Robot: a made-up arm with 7 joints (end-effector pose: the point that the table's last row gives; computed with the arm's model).
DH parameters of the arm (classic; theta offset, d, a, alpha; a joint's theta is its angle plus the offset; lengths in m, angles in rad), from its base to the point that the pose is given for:
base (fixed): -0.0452 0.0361 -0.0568 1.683
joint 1: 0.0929 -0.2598 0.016 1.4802
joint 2: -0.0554 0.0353 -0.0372 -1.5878
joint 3: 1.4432 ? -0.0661 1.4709
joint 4: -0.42 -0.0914 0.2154 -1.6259
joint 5: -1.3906 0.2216 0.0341 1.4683
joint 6: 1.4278 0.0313 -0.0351 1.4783
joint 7: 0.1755 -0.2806 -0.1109 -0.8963
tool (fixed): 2.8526 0.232 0 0
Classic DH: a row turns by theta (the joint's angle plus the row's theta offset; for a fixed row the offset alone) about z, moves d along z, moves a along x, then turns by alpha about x.
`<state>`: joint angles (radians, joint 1 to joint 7).
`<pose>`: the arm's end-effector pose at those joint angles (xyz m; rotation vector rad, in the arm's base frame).
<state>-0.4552 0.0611 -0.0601 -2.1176 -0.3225 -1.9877 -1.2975</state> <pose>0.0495 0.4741 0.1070 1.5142 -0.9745 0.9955</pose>
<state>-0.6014 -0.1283 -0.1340 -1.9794 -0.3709 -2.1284 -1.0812</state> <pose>0.0369 0.4434 0.1687 1.5037 -0.9002 0.9060</pose>
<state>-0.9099 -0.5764 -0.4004 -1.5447 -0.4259 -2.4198 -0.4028</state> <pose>0.1571 0.3929 0.2350 1.4255 -0.4085 0.7922</pose>
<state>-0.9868 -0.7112 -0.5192 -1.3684 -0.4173 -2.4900 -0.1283</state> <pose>0.2167 0.4130 0.2075 1.3973 -0.1632 0.8511</pose>
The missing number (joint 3, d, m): 0.0583
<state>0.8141 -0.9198 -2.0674 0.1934 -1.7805 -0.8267 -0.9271</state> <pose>0.2048 0.3536 0.5199 -0.5459 -1.0159 1.0536</pose>
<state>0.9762 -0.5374 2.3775 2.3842 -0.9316 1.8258 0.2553</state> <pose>-0.0623 0.3469 0.1433 -0.4653 2.0337 1.8673</pose>
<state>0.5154 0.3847 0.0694 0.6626 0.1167 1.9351 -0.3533</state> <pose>0.0041 0.0292 -0.0015 2.7300 -0.9114 0.5428</pose>
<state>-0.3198 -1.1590 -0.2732 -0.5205 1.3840 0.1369 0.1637</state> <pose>-0.0065 0.3031 0.0189 -0.9148 1.8197 1.7177</pose>
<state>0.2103 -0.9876 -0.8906 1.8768 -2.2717 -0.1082 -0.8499</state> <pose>0.1005 -0.3700 0.1805 0.5285 -1.1507 0.1212</pose>
